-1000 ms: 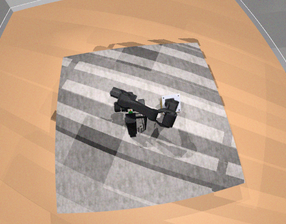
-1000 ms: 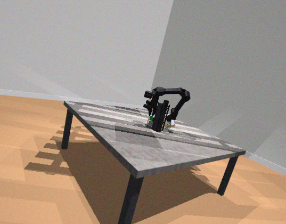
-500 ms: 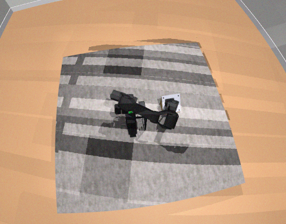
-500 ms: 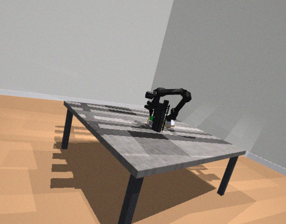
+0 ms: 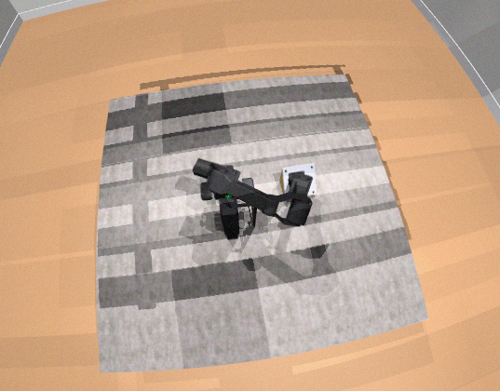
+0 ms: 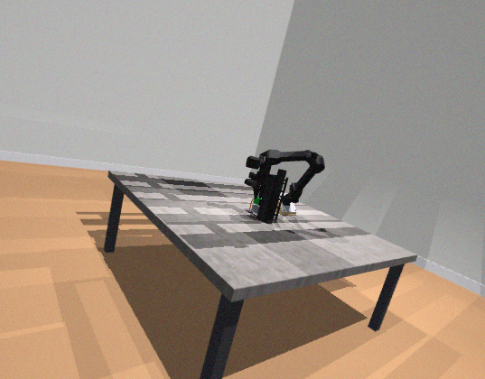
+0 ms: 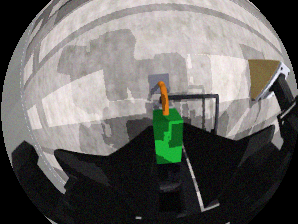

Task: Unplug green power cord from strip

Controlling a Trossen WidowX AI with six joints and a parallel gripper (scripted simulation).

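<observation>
Now: gripper tip 3 cm to the right of the green plug. Round my gripper tip: black strip: 1 cm ahead, 13 cm to the left, 6 cm above.
</observation>
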